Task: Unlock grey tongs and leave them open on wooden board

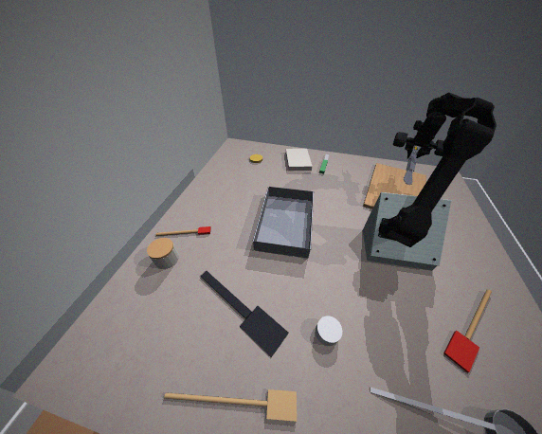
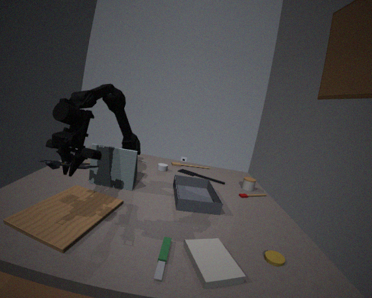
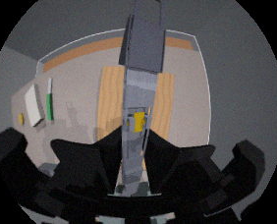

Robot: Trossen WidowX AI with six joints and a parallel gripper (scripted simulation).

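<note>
Now: the wooden board 14 cm below my gripper tip and 3 cm to the left of it. The rest, counted from my gripper tip: grey roasting tin (47 cm ahead, 35 cm to the left, 12 cm below); white block (49 cm ahead, 14 cm below, 12 cm to the right); green-handled tool (34 cm ahead, 14 cm below, 13 cm to the right).
</note>
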